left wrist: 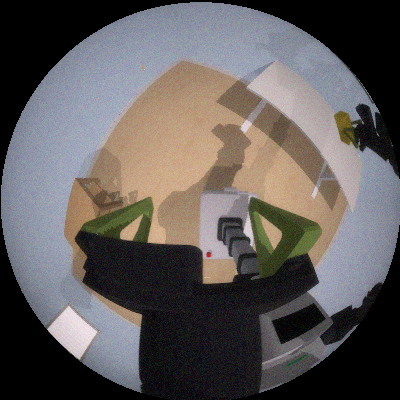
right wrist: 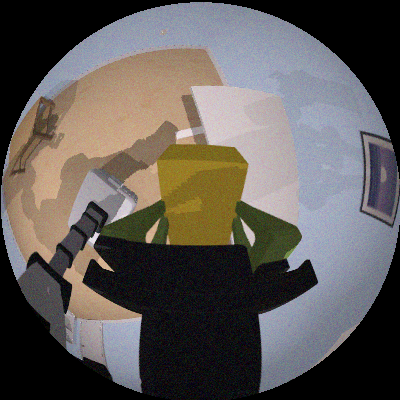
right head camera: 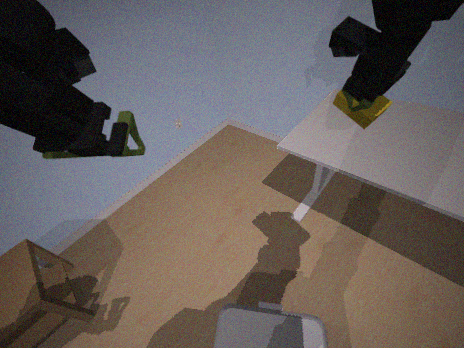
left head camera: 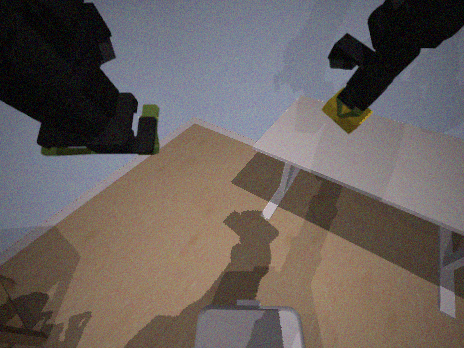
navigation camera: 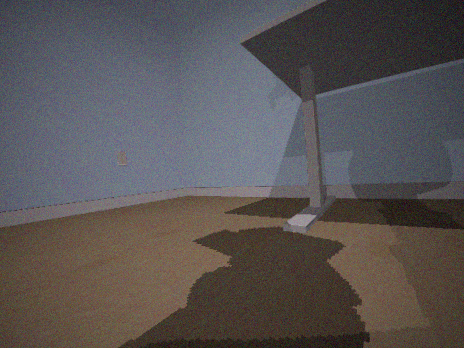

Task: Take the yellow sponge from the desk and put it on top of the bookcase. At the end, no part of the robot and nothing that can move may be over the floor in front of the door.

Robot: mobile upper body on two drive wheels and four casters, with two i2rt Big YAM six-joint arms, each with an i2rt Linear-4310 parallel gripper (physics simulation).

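Frame: origin at the left arm's base, x ahead, y left, z up, level; centimetres.
Seen in the pictures: left gripper, fingertip midpoint: (left wrist: pixel 200 201) (right head camera: pixel 119 152) (left head camera: pixel 127 149); right gripper, fingertip midpoint: (left wrist: pixel 345 126) (right wrist: pixel 199 201) (right head camera: pixel 360 101) (left head camera: pixel 346 109).
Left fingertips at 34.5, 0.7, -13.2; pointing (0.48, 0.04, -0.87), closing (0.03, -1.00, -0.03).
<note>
Offsets run from my left fingertips to a thing's top centre, as dx, dy, dz. "*": to the spot under its first point. Level surfaces: height alone.
The yellow sponge {+25.5, -46.3, -3.1} (left head camera: pixel 348 125) (right head camera: pixel 364 120) (left wrist: pixel 343 124) (right wrist: pixel 202 185) is between the green fingers of my right gripper (left head camera: pixel 351 106) (right head camera: pixel 361 103) (right wrist: pixel 199 201), which is shut on it. In the head views, the sponge overlaps the far left part of the pale desk {dz -55.8} (left head camera: pixel 400 165) (right head camera: pixel 400 145) (left wrist: pixel 310 110) (right wrist: pixel 270 130); its height above the top is hard to tell. My left gripper (left head camera: pixel 104 142) (right head camera: pixel 97 145) (left wrist: pixel 200 201) is open and empty, with its fingers wide apart, at the left in the head views. I cannot make out the bookcase or the door for certain.
My grey base (left head camera: pixel 225 325) (right head camera: pixel 245 325) stands in front of the desk. A desk leg {* +90.3, -56.2, -98.5} (navigation camera: pixel 312 150) meets the floor near the robot's shadow. A brown wooden frame {* -19.3, +94.5, -102.7} (right head camera: pixel 67 308) (right wrist: pixel 44 134) is at the left. A framed picture (right wrist: pixel 380 175) hangs on the wall.
</note>
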